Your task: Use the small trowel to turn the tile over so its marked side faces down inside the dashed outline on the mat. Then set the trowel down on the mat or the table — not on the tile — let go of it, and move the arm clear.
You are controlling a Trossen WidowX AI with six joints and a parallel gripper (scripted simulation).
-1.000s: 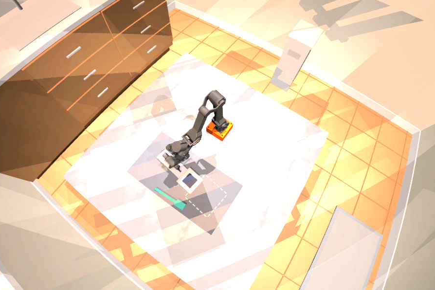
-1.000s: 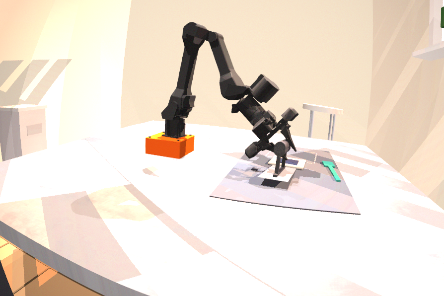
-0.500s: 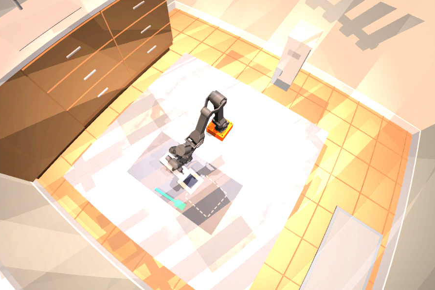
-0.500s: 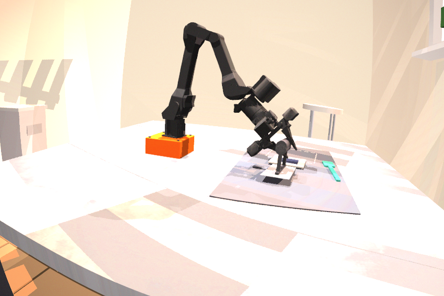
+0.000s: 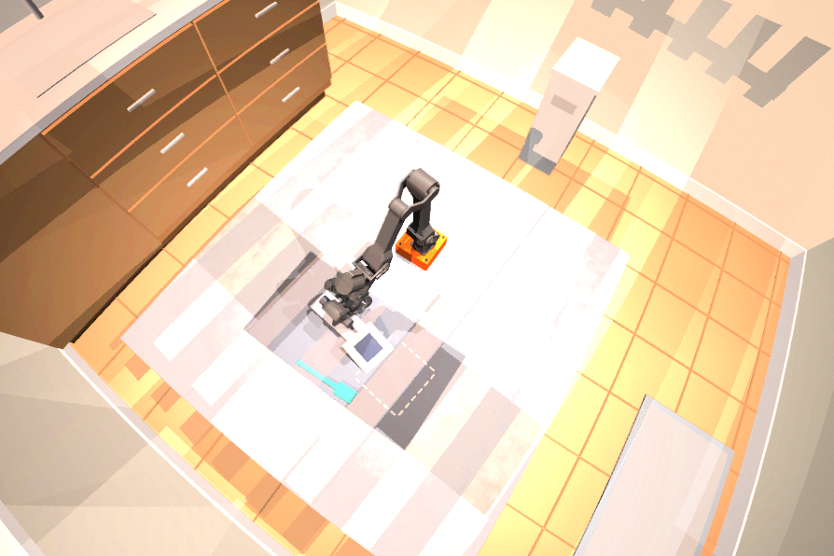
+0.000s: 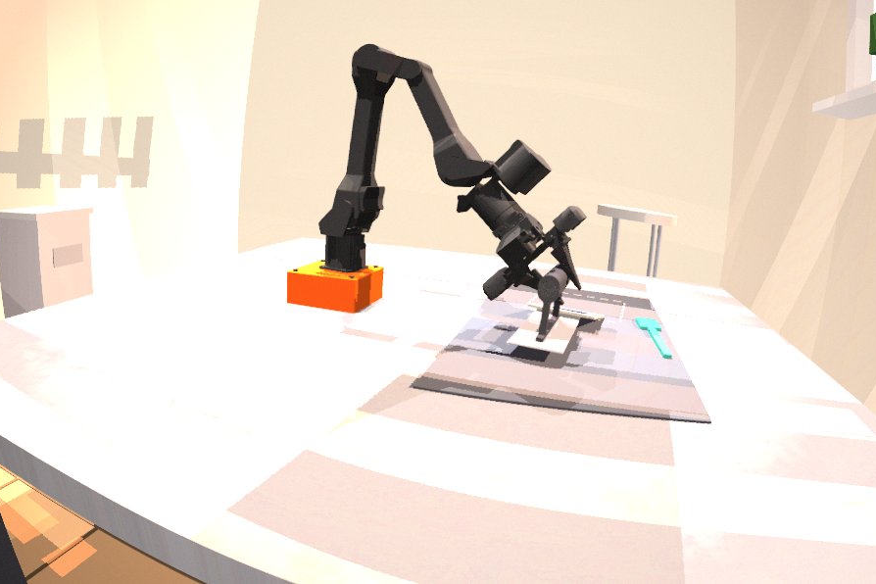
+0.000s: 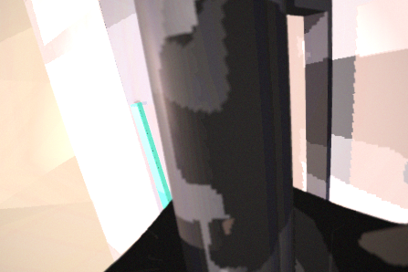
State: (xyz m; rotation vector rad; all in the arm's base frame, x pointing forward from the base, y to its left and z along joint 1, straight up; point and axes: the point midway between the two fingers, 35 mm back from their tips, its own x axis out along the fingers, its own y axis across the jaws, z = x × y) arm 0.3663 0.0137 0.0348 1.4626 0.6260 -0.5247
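Right now the white tile is 30 mm behind my gripper tip, 110 mm to the left of it and 50 mm below it. The rest, counted from my gripper tip: teal trowel: 130 mm ahead, 110 mm to the left, 60 mm below; then grey mat: 60 mm to the left, 80 mm below; then grey trowel: 30 mm behind, 10 mm below.
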